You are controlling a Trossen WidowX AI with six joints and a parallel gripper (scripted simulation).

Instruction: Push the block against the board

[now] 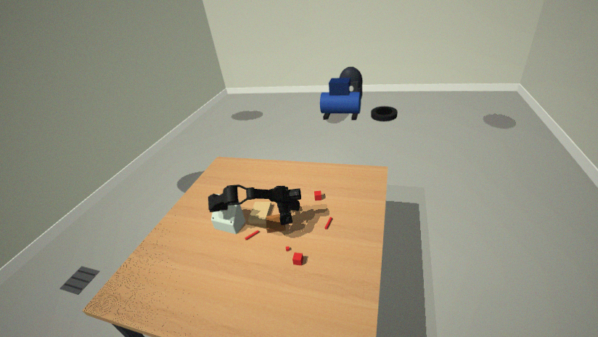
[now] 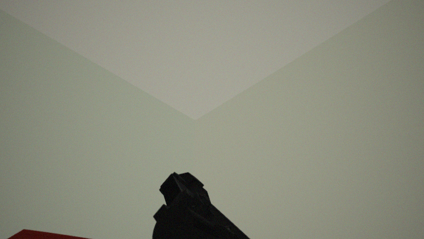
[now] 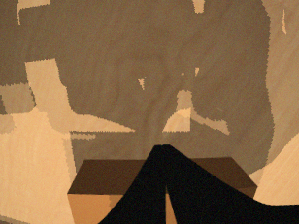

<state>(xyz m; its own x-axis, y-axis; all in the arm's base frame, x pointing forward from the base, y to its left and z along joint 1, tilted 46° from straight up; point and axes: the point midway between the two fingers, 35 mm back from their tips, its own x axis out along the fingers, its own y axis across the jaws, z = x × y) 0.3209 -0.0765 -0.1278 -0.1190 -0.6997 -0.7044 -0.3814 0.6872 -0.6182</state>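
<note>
My gripper tip is 60 mm past the brown square block and 20 mm to the left of it. The rest, counted from my gripper tip: tiny red piece (50 mm ahead, 180 mm to the right, 10 mm below); pale board (180 mm behind, 50 mm to the left).
</note>
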